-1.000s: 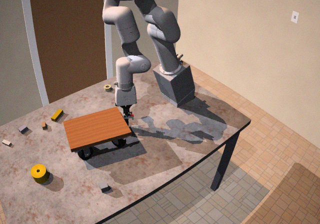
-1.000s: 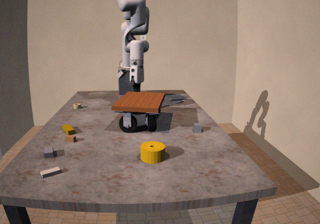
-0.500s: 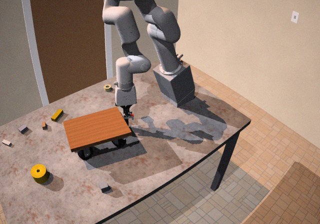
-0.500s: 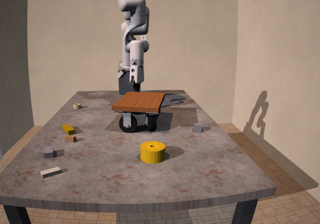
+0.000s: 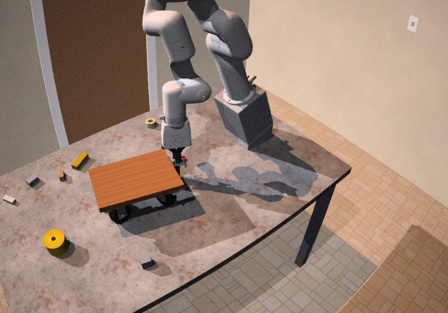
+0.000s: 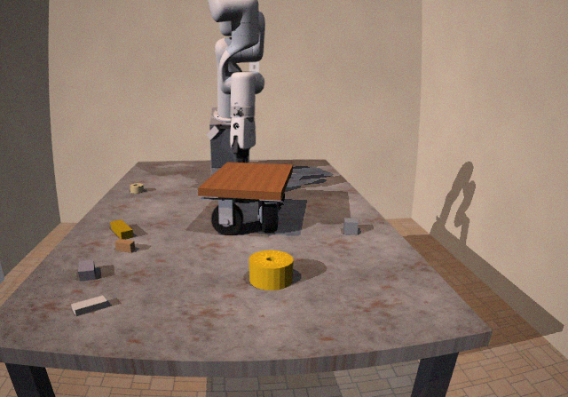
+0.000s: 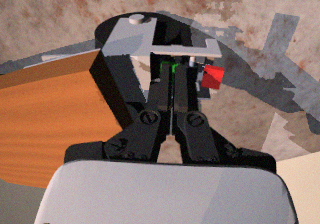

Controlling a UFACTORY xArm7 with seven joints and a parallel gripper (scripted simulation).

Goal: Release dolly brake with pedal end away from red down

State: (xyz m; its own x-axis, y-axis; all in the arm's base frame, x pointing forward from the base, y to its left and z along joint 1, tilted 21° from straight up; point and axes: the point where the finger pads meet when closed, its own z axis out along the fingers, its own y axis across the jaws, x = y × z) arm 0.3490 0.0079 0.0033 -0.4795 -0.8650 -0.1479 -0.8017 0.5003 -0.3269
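Now: the brake pedal 1 cm behind my hand, 1 cm to the left of it and 3 cm below it. The rest, counted from my hand: grey cube (34 cm ahead, 23 cm to the left, 10 cm below); then orange block (38 cm ahead, 33 cm to the right, 10 cm below); then ring (13 cm behind, 36 cm to the right, 10 cm below).
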